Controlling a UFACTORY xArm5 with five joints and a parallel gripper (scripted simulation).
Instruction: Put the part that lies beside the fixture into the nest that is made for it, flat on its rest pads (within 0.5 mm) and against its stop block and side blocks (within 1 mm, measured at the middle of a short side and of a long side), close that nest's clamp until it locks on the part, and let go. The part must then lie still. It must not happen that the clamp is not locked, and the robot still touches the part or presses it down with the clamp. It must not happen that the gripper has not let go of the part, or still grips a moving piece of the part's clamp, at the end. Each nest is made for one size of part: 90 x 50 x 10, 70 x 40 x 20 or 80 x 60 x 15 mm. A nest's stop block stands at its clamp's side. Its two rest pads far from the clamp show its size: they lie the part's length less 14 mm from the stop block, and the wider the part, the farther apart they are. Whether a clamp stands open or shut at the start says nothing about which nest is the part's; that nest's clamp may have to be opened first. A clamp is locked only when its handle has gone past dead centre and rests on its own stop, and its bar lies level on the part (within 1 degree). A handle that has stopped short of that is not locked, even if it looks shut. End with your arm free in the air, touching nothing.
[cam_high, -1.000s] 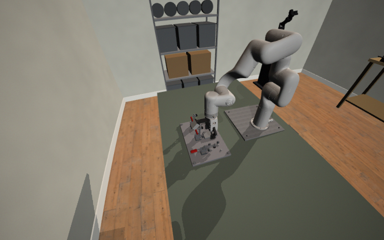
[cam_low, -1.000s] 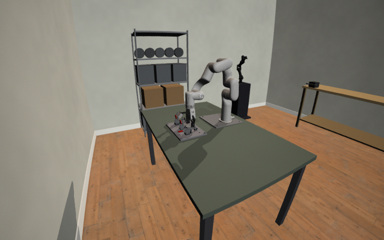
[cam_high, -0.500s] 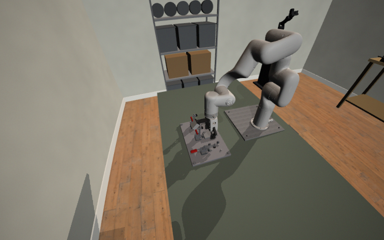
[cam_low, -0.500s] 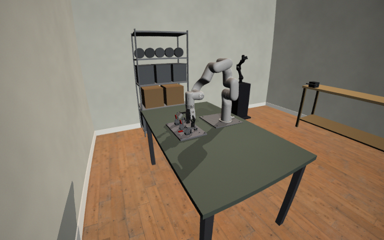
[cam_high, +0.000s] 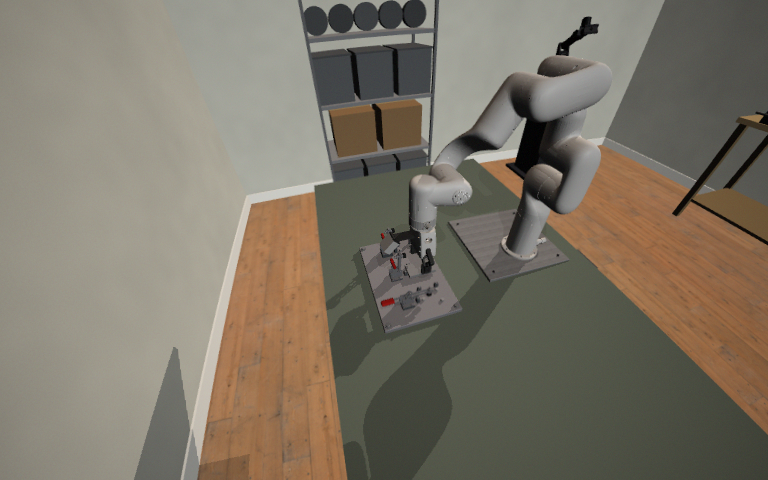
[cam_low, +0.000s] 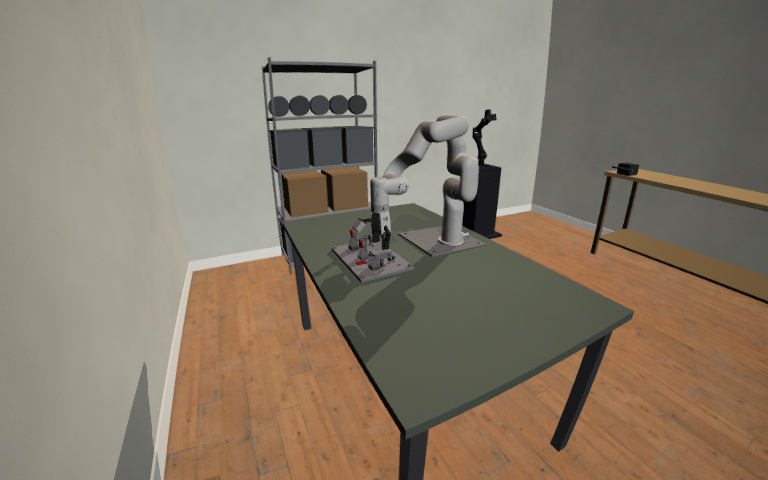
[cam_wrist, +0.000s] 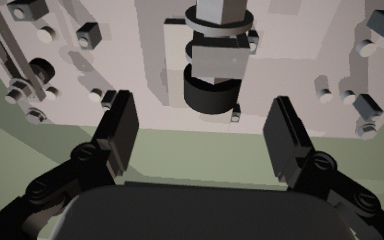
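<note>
The part lies 4 cm below my hand. From my hand the other things lie so: grey fixture plate: 5 cm ahead, 6 cm below.
</note>
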